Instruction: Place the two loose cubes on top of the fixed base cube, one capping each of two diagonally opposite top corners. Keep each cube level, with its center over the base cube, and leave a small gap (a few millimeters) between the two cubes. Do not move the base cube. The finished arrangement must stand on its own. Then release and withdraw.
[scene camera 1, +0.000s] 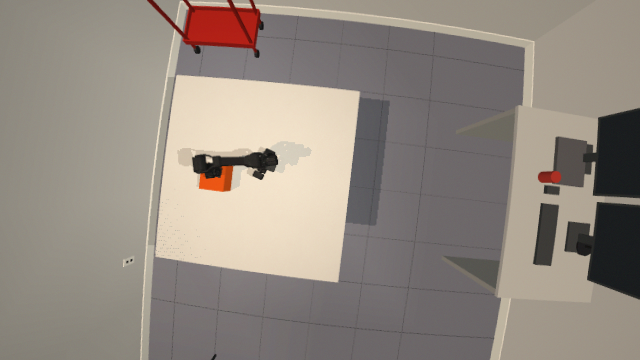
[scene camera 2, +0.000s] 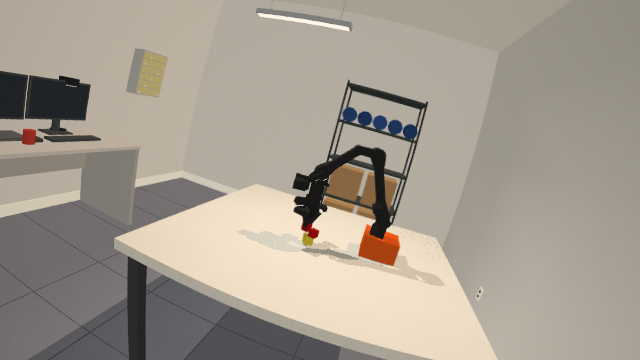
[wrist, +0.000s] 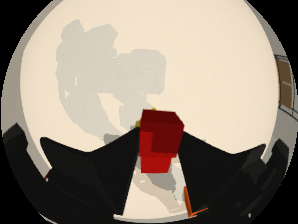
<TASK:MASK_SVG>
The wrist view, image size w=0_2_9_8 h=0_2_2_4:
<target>my gripper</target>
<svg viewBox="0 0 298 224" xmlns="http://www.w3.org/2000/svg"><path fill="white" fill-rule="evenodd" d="M3 133L5 153L17 184L33 208L56 224L250 224L277 192L289 164L289 147L282 143L281 139L278 139L271 148L273 155L265 165L261 156L265 152L266 144L259 144L258 147L255 145L254 148L239 153L229 153L184 131L177 155L180 157L192 213L209 208L209 212L178 221L130 222L114 220L113 214L122 216L140 152L141 127L124 133L112 143L97 148L96 151L93 149L92 152L82 152L80 149L57 143L49 137L40 137L41 148L47 156L48 163L52 165L51 171L45 176L48 177L48 183L37 171L27 152L29 143L20 125L12 125L12 128Z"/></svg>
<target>red cube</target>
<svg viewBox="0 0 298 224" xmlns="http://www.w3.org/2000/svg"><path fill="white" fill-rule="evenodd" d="M144 109L141 117L140 152L138 152L138 156L165 157L165 159L176 157L185 128L184 123L180 120L180 116L174 111Z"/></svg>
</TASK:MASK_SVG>
